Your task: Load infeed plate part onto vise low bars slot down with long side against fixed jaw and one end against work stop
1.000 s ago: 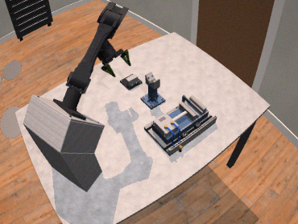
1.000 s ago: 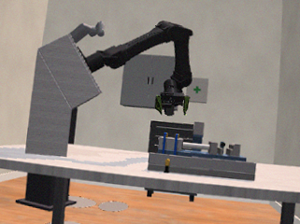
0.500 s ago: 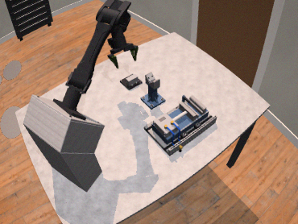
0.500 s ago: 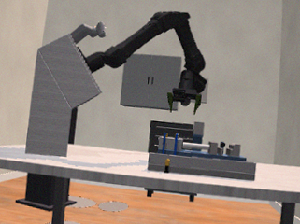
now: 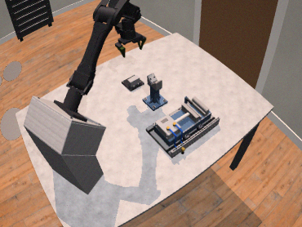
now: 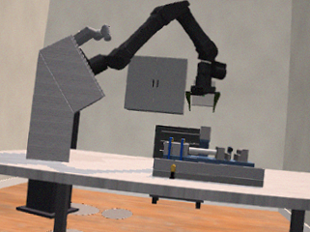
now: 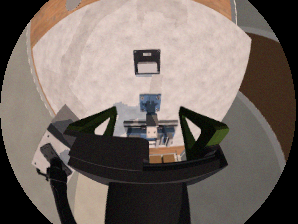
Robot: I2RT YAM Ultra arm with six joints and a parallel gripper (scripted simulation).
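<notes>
Now: the grey part 21 cm below my hand and 2 cm to the left of it. From my hand the other things lie so: dark infeed plate: 23 cm below, 3 cm to the left; moving jaw: 34 cm to the right, 16 cm below, 15 cm ahead; air cylinder rod: 35 cm to the right, 16 cm below, 10 cm ahead.
</notes>
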